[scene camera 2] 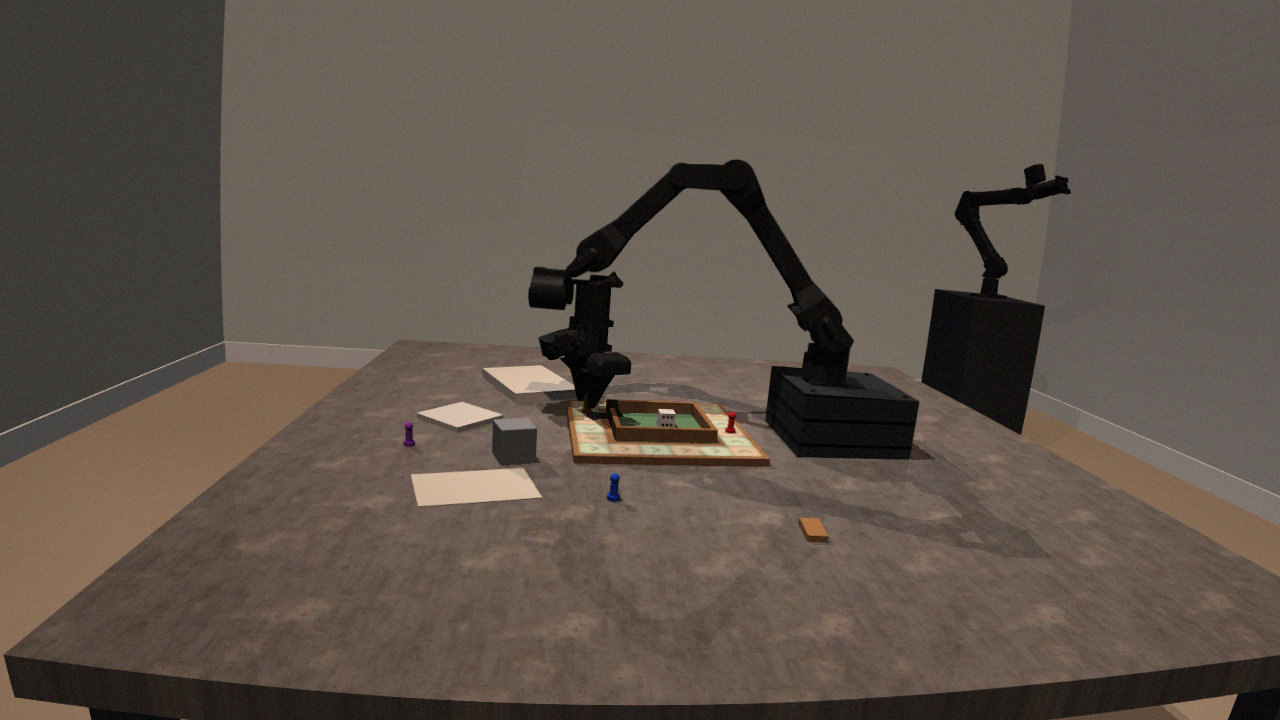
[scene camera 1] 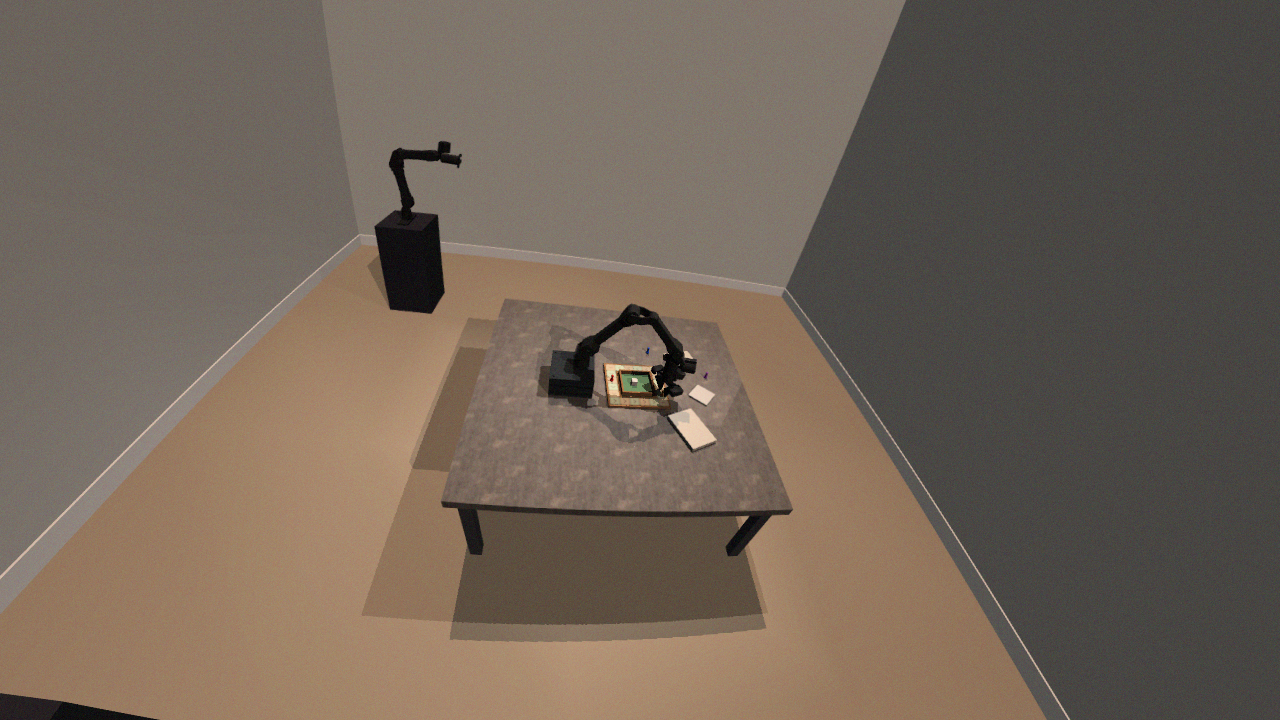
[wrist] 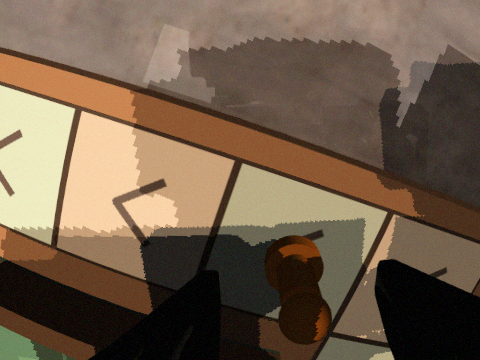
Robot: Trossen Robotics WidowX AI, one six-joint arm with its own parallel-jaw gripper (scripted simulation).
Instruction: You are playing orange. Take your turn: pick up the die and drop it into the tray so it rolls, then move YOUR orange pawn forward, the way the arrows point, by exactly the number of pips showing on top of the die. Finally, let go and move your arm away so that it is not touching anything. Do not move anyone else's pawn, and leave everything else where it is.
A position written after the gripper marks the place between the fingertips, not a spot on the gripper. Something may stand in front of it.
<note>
In view: the gripper (scene camera 2: 586, 404), a grey cube (scene camera 2: 514, 441) and a white slab (scene camera 2: 521, 384).
The white slab shows as well in scene camera 1 (scene camera 1: 696, 435). The gripper also shows in the wrist view (wrist: 299, 282). The wrist view does not show the grey cube: it is out of frame. The wrist view misses the white slab: it is out of frame.
</note>
